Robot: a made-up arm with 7 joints. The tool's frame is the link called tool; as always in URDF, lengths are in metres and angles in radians. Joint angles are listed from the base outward.
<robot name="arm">
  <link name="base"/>
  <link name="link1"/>
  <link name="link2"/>
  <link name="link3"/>
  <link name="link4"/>
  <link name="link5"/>
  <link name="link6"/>
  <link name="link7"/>
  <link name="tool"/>
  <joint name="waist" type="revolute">
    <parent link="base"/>
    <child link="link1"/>
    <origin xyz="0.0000 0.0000 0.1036"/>
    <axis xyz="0 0 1"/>
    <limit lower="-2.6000" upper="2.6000"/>
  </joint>
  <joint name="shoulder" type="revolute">
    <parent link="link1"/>
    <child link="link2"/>
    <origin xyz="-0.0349 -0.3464 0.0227"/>
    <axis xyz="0 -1 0"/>
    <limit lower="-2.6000" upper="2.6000"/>
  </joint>
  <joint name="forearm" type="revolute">
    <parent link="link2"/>
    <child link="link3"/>
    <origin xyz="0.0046 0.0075 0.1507"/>
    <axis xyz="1 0 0"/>
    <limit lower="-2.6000" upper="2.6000"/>
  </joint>
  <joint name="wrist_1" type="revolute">
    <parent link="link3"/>
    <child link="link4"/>
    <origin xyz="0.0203 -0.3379 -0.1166"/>
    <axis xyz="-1 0 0"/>
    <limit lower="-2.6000" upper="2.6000"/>
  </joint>
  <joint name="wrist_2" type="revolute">
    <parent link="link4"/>
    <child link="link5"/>
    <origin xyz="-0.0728 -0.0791 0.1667"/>
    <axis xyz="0 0 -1"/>
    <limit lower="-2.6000" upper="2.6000"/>
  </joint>
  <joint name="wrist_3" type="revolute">
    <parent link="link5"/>
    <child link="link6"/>
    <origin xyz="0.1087 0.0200 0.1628"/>
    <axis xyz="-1 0 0"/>
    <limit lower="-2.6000" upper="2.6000"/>
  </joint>
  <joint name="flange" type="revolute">
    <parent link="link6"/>
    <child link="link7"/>
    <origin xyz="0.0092 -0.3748 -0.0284"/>
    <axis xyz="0 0 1"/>
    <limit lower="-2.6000" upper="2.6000"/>
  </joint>
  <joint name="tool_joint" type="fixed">
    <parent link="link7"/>
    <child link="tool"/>
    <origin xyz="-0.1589 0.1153 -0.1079"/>
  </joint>
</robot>
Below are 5 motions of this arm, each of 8 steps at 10 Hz.
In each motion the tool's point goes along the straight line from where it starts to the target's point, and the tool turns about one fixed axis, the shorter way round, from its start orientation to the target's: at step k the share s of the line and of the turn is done. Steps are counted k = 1, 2, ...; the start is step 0. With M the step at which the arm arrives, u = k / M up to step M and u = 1 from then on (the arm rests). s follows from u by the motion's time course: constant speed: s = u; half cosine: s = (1 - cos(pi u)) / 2; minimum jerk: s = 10 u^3 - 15 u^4 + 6 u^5.
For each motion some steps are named. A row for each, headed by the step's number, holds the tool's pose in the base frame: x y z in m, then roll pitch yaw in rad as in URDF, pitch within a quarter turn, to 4 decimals.
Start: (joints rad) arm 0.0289 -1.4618 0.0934 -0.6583 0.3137 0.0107 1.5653
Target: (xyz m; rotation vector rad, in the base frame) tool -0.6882 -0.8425 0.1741 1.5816 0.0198 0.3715
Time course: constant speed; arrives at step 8
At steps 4, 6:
4: -0.4744 -1.0333 0.2390 1.4958 0.0045 0.5472
6: -0.5813 -0.9379 0.2066 1.5239 -0.1126 0.4015

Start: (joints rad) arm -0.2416 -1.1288 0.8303 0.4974 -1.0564 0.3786 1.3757
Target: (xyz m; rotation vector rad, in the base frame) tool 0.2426 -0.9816 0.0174 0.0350 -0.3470 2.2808
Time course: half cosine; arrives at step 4
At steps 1, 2, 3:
1: 0.0069 -0.9616 -0.1521 0.4239 -0.5625 1.9716
2: 0.1045 -0.9699 -0.0819 0.1149 -0.4128 2.1585
3: 0.2022 -0.9782 -0.0117 -0.1445 -0.2229 2.2811

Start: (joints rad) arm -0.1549 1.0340 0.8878 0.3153 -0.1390 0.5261 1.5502
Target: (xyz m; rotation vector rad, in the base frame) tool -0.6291 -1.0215 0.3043 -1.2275 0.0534 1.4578
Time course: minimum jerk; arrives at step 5
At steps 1, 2, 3, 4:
1: -0.1559 -1.1945 0.1070 -1.0885 0.1016 1.4877
2: -0.2862 -1.1468 0.1613 -1.0288 0.2761 1.4189
3: -0.4696 -1.0798 0.2378 -0.9600 0.5272 1.3330
4: -0.6000 -1.0321 0.2922 -0.9205 0.7084 1.2760

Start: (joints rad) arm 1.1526 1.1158 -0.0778 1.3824 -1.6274 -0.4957 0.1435
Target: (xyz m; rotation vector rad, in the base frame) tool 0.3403 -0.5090 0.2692 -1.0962 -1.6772 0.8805
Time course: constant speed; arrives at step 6
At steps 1, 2, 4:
1: 0.4792 -0.4153 0.3105 -1.1232 0.4537 1.3742
2: 0.4514 -0.4340 0.3022 -1.2674 0.2806 1.4042
4: 0.3959 -0.4715 0.2857 -1.5641 -0.0443 1.5345

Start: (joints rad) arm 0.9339 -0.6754 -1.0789 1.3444 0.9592 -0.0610 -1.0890
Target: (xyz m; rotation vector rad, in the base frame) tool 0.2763 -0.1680 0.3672 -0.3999 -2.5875 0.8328
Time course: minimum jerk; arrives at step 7
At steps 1, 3, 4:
1: 0.3162 -0.0215 0.5246 -2.5831 -0.8706 2.4600
3: 0.3021 -0.0732 0.4691 -2.5574 -0.6594 2.5605
4: 0.2913 -0.1128 0.4265 -2.5237 -0.4992 2.6327

